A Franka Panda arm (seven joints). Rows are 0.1 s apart.
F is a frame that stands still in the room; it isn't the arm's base.
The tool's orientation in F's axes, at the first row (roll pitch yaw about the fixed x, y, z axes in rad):
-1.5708, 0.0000, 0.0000
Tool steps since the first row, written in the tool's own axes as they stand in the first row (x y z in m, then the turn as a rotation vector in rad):
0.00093, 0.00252, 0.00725, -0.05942, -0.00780, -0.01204
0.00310, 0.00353, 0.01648, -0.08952, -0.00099, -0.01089
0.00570, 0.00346, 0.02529, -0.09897, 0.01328, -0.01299
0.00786, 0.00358, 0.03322, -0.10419, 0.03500, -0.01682
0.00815, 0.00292, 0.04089, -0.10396, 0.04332, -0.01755
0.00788, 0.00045, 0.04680, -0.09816, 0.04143, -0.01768
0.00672, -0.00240, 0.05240, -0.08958, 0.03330, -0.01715
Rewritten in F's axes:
0.00093, 0.00725, -0.00252, -0.05942, -0.01204, 0.00780
0.00310, 0.01648, -0.00353, -0.08952, -0.01089, 0.00099
0.00570, 0.02529, -0.00346, -0.09897, -0.01299, -0.01328
0.00786, 0.03322, -0.00358, -0.10419, -0.01682, -0.03500
0.00815, 0.04089, -0.00292, -0.10396, -0.01755, -0.04332
0.00788, 0.04680, -0.00045, -0.09816, -0.01768, -0.04143
0.00672, 0.05240, 0.00240, -0.08958, -0.01715, -0.03330

